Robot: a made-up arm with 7 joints.
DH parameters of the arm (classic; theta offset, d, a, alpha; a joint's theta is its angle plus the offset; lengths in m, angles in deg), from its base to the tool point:
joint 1: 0 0.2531 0 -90
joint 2: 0 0 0 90
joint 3: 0 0.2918 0.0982 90
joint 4: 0 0 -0.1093 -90
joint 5: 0 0.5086 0 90
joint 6: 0 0 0.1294 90
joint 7: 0 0 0 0
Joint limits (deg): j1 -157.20..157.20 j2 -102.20..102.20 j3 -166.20..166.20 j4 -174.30..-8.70 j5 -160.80..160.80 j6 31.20..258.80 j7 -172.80..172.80
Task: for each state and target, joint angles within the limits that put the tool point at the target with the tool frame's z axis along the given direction. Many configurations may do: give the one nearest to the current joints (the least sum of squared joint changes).
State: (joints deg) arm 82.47 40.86 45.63 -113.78 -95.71 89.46 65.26
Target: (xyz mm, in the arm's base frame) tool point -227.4 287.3 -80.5 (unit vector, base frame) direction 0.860 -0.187 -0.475
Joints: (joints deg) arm 47.92 25.66 59.26 -161.23 -65.77 96.52 65.26
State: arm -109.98 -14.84 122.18 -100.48 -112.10 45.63 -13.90
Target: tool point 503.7 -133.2 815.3 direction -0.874 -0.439 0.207
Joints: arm -156.57 29.30 158.59 -108.92 -141.07 31.20 -13.90
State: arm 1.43 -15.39 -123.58 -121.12 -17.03 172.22 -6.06
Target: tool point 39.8 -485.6 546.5 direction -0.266 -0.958 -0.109
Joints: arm 35.82 40.94 -136.92 -142.34 -20.51 196.92 -6.06
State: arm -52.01 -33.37 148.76 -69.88 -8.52 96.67 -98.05
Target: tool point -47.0 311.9 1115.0 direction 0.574 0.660 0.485
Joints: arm -73.17 -14.18 130.52 -18.95 -22.65 143.65 -98.05
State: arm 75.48 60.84 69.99 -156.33 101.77 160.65 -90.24
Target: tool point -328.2 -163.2 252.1 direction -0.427 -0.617 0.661
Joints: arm 67.77 102.20 101.53 -174.16 110.55 151.35 -90.24
